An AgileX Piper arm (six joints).
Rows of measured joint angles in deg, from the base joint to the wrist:
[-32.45 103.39 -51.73 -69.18 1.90 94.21]
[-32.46 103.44 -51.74 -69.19 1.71 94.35]
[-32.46 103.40 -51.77 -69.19 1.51 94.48]
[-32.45 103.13 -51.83 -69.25 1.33 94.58]
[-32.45 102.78 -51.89 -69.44 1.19 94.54]
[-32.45 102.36 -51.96 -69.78 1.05 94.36]
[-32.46 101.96 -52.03 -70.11 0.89 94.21]
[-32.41 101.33 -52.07 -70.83 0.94 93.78]
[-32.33 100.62 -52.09 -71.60 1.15 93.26]
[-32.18 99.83 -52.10 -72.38 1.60 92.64]
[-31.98 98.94 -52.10 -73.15 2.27 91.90]
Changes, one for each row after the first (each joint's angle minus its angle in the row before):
[-0.01 0.05 -0.01 -0.01 -0.19 0.14]
[0.00 -0.04 -0.03 0.00 -0.20 0.13]
[0.01 -0.27 -0.06 -0.06 -0.18 0.10]
[0.00 -0.35 -0.06 -0.19 -0.14 -0.04]
[0.00 -0.42 -0.07 -0.34 -0.14 -0.18]
[-0.01 -0.40 -0.07 -0.33 -0.16 -0.15]
[0.05 -0.63 -0.04 -0.72 0.05 -0.43]
[0.08 -0.71 -0.02 -0.77 0.21 -0.52]
[0.15 -0.79 -0.01 -0.78 0.45 -0.62]
[0.20 -0.89 0.00 -0.77 0.67 -0.74]

